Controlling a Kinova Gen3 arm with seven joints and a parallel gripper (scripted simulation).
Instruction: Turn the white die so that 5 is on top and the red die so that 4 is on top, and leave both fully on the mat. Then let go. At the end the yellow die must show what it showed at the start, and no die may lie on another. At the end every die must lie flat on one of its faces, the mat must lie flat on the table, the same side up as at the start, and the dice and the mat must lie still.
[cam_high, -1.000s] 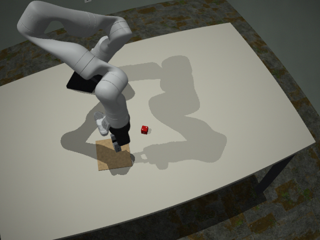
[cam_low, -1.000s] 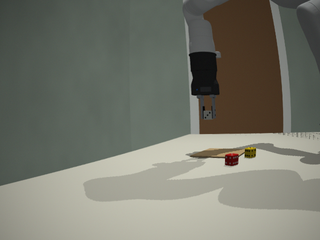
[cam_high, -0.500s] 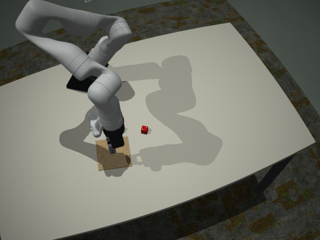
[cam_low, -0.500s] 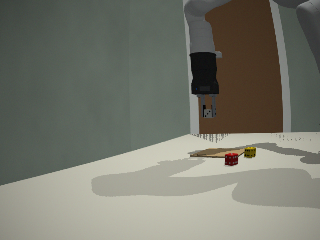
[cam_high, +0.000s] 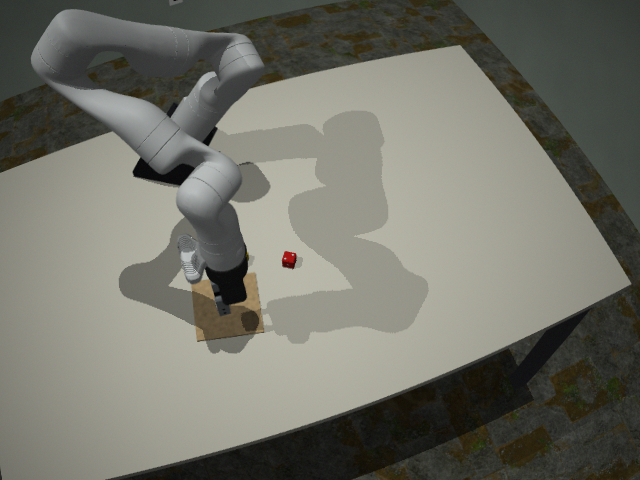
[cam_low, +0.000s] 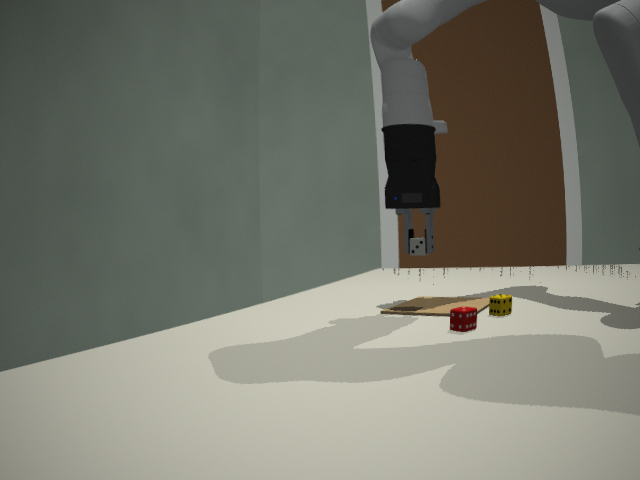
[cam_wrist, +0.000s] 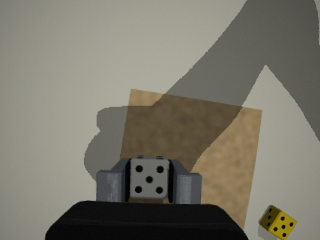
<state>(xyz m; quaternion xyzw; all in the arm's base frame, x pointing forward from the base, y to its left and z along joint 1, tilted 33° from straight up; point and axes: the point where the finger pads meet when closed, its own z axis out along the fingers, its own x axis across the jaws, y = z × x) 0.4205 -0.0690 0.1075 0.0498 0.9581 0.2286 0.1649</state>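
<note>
My gripper is now 9 cm above the brown mat and 4 cm past it. From my hand the other things lie so: red die: 16 cm to the left, 10 cm behind, 8 cm below; white die: 1 cm below; yellow die: 14 cm behind, 8 cm below, 6 cm to the left.
</note>
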